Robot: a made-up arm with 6 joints. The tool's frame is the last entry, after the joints.
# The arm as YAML. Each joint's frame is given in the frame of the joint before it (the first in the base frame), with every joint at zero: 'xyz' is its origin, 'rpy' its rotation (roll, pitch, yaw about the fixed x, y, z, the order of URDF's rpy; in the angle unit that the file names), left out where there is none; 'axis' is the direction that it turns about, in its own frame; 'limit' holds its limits. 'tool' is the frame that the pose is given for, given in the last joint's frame.
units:
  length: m
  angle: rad
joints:
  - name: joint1
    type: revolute
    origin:
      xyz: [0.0, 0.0, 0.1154]
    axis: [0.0, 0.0, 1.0]
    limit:
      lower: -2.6
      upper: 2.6
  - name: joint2
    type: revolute
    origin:
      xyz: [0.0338, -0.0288, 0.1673]
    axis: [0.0, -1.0, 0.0]
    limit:
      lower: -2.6
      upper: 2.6
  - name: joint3
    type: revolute
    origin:
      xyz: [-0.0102, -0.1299, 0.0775]
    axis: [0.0, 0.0, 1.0]
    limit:
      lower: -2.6
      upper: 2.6
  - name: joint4
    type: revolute
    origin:
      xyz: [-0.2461, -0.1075, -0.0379]
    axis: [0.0, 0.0, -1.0]
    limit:
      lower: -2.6
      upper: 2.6
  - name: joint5
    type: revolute
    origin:
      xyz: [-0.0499, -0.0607, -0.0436]
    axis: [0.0, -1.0, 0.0]
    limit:
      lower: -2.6
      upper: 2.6
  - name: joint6
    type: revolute
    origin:
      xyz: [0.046, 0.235, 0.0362]
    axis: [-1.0, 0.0, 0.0]
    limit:
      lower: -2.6
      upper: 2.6
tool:
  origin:
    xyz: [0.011, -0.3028, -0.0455]
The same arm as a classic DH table. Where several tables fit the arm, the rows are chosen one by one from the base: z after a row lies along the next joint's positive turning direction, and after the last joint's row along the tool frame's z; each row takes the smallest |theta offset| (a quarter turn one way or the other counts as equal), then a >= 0, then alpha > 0; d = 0 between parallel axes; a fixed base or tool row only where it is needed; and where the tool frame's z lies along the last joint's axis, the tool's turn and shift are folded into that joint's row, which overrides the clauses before.
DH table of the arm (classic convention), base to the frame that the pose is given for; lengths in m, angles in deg. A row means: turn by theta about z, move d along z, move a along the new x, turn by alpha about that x. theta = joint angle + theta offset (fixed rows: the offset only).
joint1: d 0.2827; theta offset 0; a 0.0338; alpha 90
joint2: d 0.1587; theta offset 0; a -0.0102; alpha -90
joint3: d 0; theta offset 23.6; a -0.2686; alpha 180
joint4: d 0.004; theta offset 23.6; a -0.0499; alpha -90
joint5: d -0.1743; theta offset 90; a 0.0362; alpha -90
joint6: d -0.057; theta offset -90; a 0.3028; alpha -90
tool (fixed): d -0.0455; theta offset 90; a 0; alpha 0
Joint limits (deg, base to tool): -148.97..148.97 -148.97..148.97 -148.97..148.97 -148.97..148.97 -148.97..148.97 -148.97..148.97

